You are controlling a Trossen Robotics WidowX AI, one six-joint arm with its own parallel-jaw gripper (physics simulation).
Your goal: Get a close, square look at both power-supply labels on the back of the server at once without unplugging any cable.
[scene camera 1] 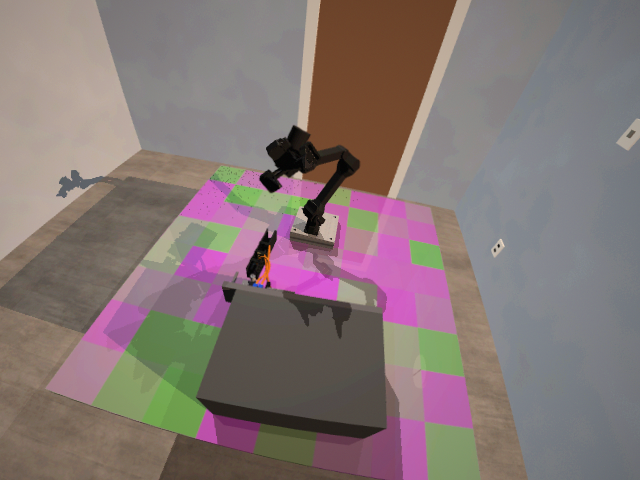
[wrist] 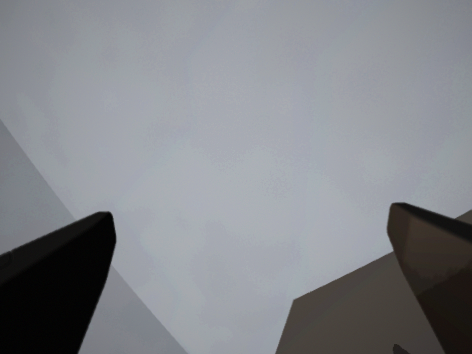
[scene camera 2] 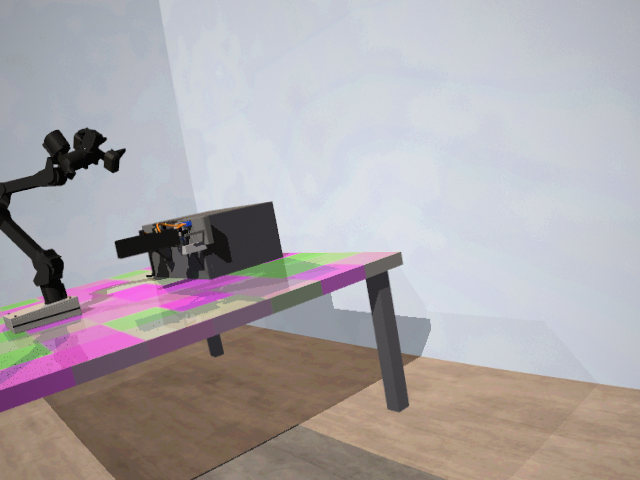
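Where they show: gripper, fingertip midpoint: [scene camera 1: 292, 177] [wrist: 252, 222] [scene camera 2: 115, 144]; arm's base, link origin: [scene camera 1: 311, 229] [scene camera 2: 55, 300].
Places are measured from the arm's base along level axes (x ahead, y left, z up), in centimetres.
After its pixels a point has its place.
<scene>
The dark grey box-shaped server [scene camera 1: 305, 361] {x 64.3, y 9.9, z 15.9 cm} [scene camera 2: 248, 240] {x 64.8, y -13.5, z 4.4 cm} [wrist: 350, 320] {x 62.6, y 16.1, z 15.8 cm} lies on the table; its cabled side faces the arm's base. In the wrist view part of its top shows at lower right, partly behind the right finger. Orange cables [scene camera 1: 268, 264] {x 33.8, y -9.5, z 11.6 cm} [scene camera 2: 166, 225] {x 38.6, y -7.9, z 15.3 cm} and a blue connector [scene camera 1: 257, 285] {x 45.0, y -9.3, z 14.9 cm} [scene camera 2: 186, 223] {x 44.6, y -10.5, z 14.7 cm} are at one end of that side. A long black bar-like piece [scene camera 1: 255, 262] {x 33.4, y -14.3, z 10.5 cm} [scene camera 2: 136, 245] {x 24.8, y -14.9, z 11.7 cm} sticks out there. No power-supply label can be made out in any view. My gripper [scene camera 1: 267, 166] [scene camera 2: 115, 145] {x 28.4, y -4.3, z 44.3 cm} [wrist: 252, 222] {x 28.4, y -4.3, z 44.3 cm} is open and empty, raised in the air, apart from the server.
The arm's pale base plate [scene camera 1: 330, 227] {x -5.0, y 8.2, z -0.8 cm} [scene camera 2: 46, 316] {x -5.3, y -9.1, z -2.5 cm} stands on the checkered pink and green table [scene camera 1: 444, 392] {x 57.8, y 57.6, z -4.8 cm} [scene camera 2: 294, 297] {x 44.5, y -64.2, z -6.7 cm}. A brown door [scene camera 1: 377, 77] is behind the arm. Blue-grey walls stand around the table. A wall socket [scene camera 1: 497, 248] is at the right.
</scene>
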